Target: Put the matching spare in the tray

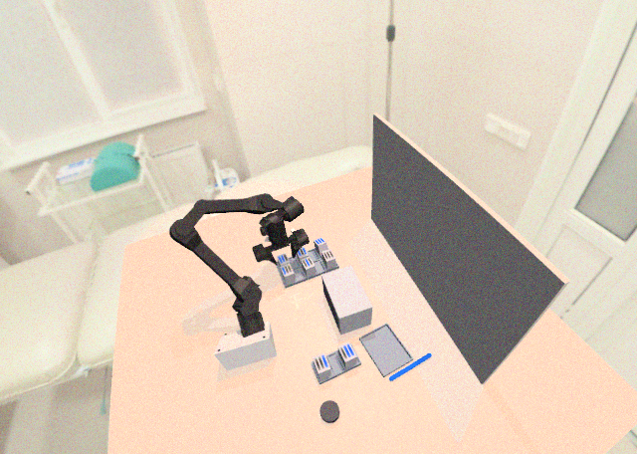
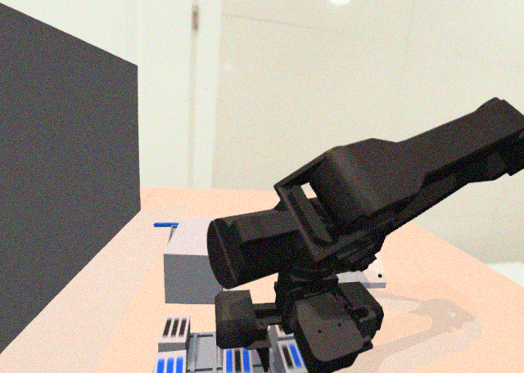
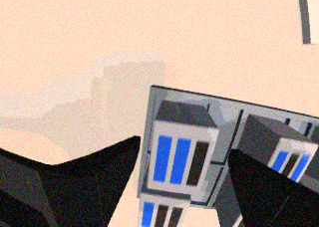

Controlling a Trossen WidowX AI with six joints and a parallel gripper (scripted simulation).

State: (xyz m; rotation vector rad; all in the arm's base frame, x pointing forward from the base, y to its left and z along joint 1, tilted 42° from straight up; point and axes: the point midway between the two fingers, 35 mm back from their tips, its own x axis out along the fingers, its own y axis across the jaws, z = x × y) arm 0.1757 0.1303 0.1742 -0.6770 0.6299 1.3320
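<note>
The grey spare block is right at my gripper tip. Also, from my gripper tip: grey mounted unit 24 cm to the right, 11 cm ahead, 1 cm above; flat grey tray 42 cm to the right, 14 cm ahead, 3 cm below; tall grey panel 36 cm ahead, 28 cm to the right, 19 cm above.
</note>
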